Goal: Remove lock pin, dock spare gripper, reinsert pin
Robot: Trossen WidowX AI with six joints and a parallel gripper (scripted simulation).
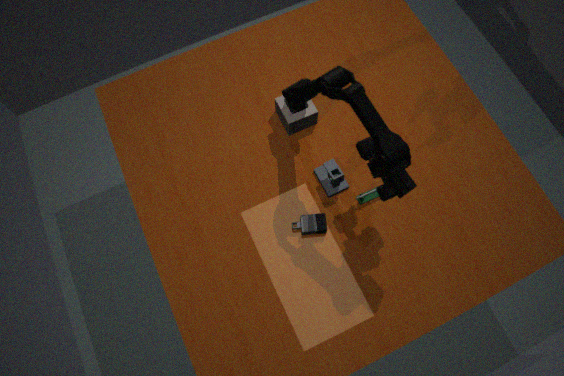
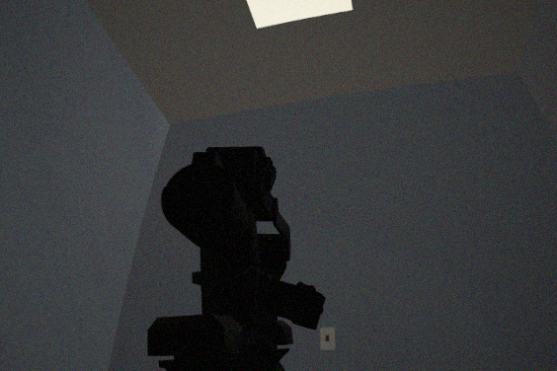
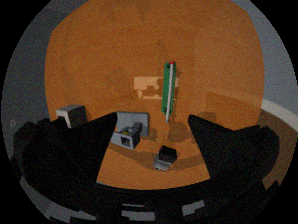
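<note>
The spare gripper lies 2 cm ahead of my gripper tip, 23 cm to the right of it and 13 cm below it. From my gripper tip the other things lie so: flat green strip 3 cm ahead, 3 cm to the left, 13 cm below; grey mount 8 cm behind, 9 cm to the right, 10 cm below.
</note>
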